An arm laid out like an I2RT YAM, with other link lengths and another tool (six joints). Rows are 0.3 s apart.
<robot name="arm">
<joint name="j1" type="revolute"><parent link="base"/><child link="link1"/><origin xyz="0.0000 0.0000 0.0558"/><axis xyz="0 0 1"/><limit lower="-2.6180" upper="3.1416"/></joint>
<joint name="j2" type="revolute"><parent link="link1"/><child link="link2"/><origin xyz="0.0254 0.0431 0.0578"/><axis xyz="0 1 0"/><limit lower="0.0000" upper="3.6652"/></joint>
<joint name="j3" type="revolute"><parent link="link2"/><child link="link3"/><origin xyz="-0.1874 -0.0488 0.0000"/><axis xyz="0 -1 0"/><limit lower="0.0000" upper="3.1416"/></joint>
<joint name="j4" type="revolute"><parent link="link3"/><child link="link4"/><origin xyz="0.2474 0.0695 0.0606"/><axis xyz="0 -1 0"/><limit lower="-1.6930" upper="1.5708"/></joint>
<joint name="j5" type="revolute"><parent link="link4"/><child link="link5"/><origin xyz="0.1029 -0.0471 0.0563"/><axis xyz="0 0 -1"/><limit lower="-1.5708" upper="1.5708"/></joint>
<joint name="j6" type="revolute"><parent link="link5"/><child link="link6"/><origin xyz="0.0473 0.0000 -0.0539"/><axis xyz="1 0 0"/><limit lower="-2.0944" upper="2.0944"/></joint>
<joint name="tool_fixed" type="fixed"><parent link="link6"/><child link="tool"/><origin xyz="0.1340 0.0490 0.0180" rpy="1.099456 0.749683 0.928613"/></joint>
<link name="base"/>
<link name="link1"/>
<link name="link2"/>
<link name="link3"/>
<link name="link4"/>
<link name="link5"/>
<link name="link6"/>
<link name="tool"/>
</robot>
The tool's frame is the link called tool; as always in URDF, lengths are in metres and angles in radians.
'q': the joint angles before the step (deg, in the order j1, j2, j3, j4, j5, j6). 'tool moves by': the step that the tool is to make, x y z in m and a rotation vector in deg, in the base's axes. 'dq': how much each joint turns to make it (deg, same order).
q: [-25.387 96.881 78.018 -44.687 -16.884 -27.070]
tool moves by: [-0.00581 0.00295 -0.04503 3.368 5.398 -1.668]
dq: [0.000 6.535 -0.699 1.465 -0.001 1.901]
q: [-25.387 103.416 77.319 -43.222 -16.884 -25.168]
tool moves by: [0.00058 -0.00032 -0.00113 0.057 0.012 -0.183]
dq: [0.001 0.195 -0.046 0.263 0.022 0.197]
